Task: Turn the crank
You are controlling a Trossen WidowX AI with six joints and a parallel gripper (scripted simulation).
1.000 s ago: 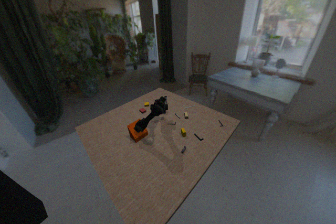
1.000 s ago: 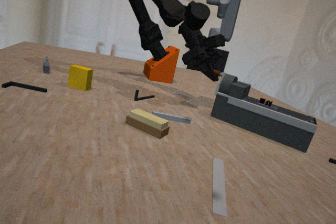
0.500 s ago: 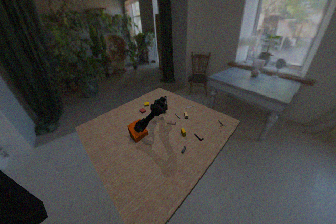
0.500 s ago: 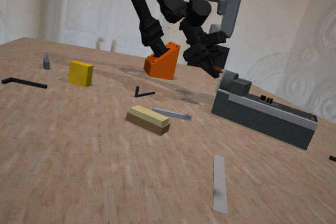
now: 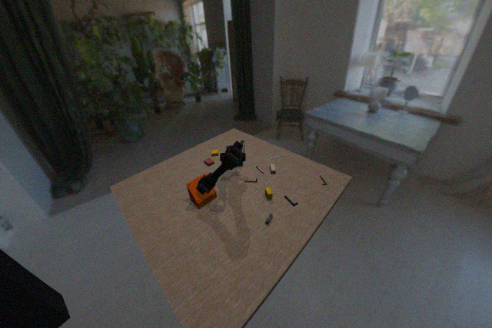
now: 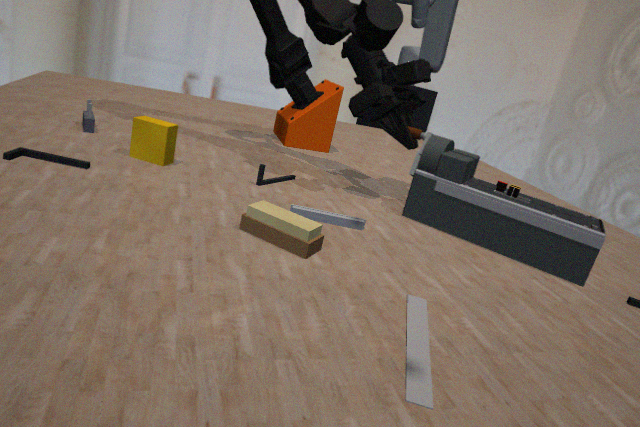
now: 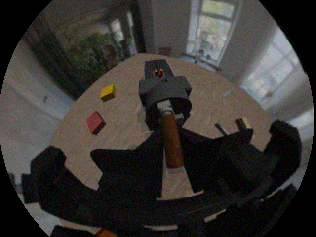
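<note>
The brown crank handle is 2 cm behind my gripper tip, 2 cm above it and 1 cm to the right of it. The rest, counted from my gripper tip: red pointer (13 cm ahead, 7 cm to the left, 1 cm below); red block (24 cm to the left, 8 cm below, 7 cm behind); grey bar (18 cm to the right, 9 cm below, 9 cm ahead).
</note>
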